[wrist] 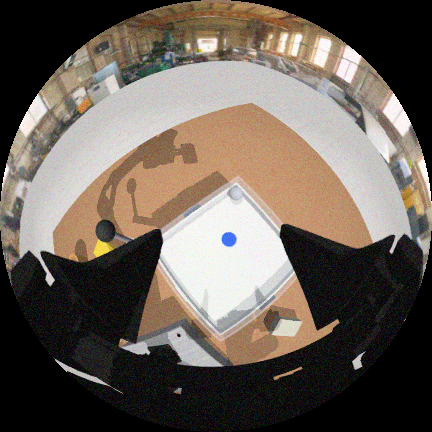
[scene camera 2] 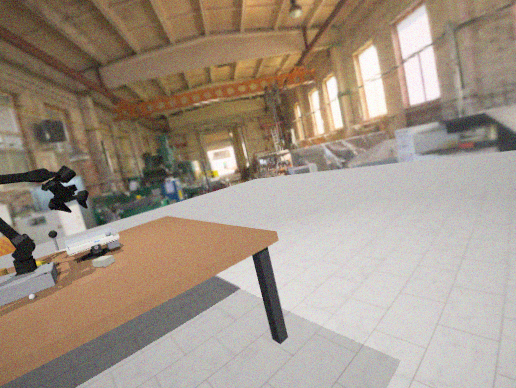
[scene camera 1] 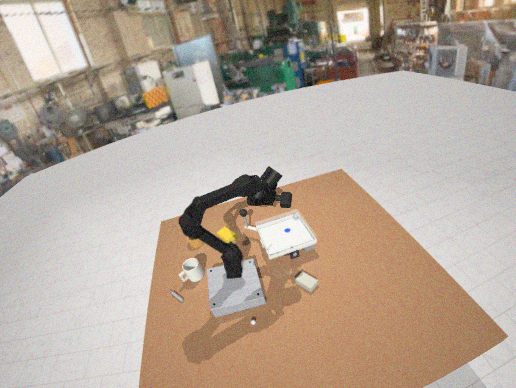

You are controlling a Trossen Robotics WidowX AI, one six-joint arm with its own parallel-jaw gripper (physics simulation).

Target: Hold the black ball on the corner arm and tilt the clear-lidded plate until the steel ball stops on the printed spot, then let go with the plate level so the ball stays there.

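The clear-lidded plate (scene camera 1: pixel 277 246) (scene camera 2: pixel 92 245) (wrist: pixel 200 260) is a white square tray on a low stand; its exact tilt is hard to tell. The printed spot (scene camera 1: pixel 287 230) (wrist: pixel 229 239) is blue, near its middle. The steel ball (scene camera 1: pixel 296 216) (wrist: pixel 235 193) sits in the plate's far corner, away from the spot. The black ball (scene camera 1: pixel 243 212) (scene camera 2: pixel 53 234) (wrist: pixel 105 230) tops a thin rod on the corner arm at the plate's left. My gripper (scene camera 2: pixel 76 207) (wrist: pixel 222 233) is open and empty, high above the plate, with the black ball outside the fingers, left of them in the wrist view.
A pale block (scene camera 1: pixel 306 281) (scene camera 2: pixel 103 261) (wrist: pixel 286 327) lies near the plate. A yellow block (scene camera 1: pixel 226 235) (wrist: pixel 103 248) and a partly hidden orange cup (scene camera 1: pixel 194 243) are near the arm. A white mug (scene camera 1: pixel 192 270), a grey stick (scene camera 1: pixel 177 296) and a small white ball (scene camera 1: pixel 253 322) (scene camera 2: pixel 32 296) surround the base.
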